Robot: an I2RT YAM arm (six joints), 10 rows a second.
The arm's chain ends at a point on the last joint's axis. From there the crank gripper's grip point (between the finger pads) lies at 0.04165 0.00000 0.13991 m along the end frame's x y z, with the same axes.
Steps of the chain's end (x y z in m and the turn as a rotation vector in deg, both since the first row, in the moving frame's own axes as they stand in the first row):
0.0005 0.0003 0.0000 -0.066 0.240 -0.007
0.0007 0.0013 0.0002 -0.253 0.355 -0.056
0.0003 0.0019 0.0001 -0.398 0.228 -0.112
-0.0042 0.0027 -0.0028 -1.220 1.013 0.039
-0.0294 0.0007 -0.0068 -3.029 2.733 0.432
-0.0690 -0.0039 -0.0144 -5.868 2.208 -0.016
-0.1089 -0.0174 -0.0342 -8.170 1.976 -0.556
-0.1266 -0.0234 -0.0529 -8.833 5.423 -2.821
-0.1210 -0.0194 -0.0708 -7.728 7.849 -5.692
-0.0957 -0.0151 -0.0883 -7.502 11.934 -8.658
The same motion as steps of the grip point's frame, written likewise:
0.0011 0.0005 -0.0002 -0.066 0.240 -0.007
0.0016 0.0019 -0.0001 -0.253 0.355 -0.056
0.0009 0.0028 -0.0001 -0.398 0.228 -0.112
-0.0017 0.0057 -0.0036 -1.220 1.013 0.039
-0.0228 0.0084 -0.0091 -3.029 2.733 0.432
-0.0636 0.0103 -0.0168 -5.868 2.208 -0.016
-0.1040 0.0020 -0.0371 -8.170 1.976 -0.556
-0.1131 -0.0046 -0.0589 -8.833 5.423 -2.821
-0.1016 -0.0061 -0.0788 -7.728 7.849 -5.692
-0.0670 -0.0060 -0.1007 -7.502 11.934 -8.658

